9 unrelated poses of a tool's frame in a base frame.
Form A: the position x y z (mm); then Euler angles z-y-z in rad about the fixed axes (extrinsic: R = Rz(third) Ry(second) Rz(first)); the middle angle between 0 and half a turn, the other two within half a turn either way.
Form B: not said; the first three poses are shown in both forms.
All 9 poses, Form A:
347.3, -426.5, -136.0, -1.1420, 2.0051, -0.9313
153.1, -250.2, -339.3, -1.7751, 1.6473, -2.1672
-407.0, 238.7, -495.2, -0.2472, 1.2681, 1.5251
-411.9, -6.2, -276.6, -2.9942, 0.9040, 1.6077
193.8, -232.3, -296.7, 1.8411, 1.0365, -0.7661
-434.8, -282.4, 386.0, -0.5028, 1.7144, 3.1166
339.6, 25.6, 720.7, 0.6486, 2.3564, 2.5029
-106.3, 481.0, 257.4, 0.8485, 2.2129, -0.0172
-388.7, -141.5, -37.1, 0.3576, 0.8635, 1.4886
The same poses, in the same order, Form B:
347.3, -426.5, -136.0, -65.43, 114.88, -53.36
153.1, -250.2, -339.3, -101.71, 94.38, -124.17
-407.0, 238.7, -495.2, -14.16, 72.66, 87.38
-411.9, -6.2, -276.6, -171.56, 51.80, 92.11
193.8, -232.3, -296.7, 105.49, 59.39, -43.89
-434.8, -282.4, 386.0, -28.81, 98.23, 178.57
339.6, 25.6, 720.7, 37.16, 135.01, 143.41
-106.3, 481.0, 257.4, 48.62, 126.79, -0.99
-388.7, -141.5, -37.1, 20.49, 49.47, 85.29

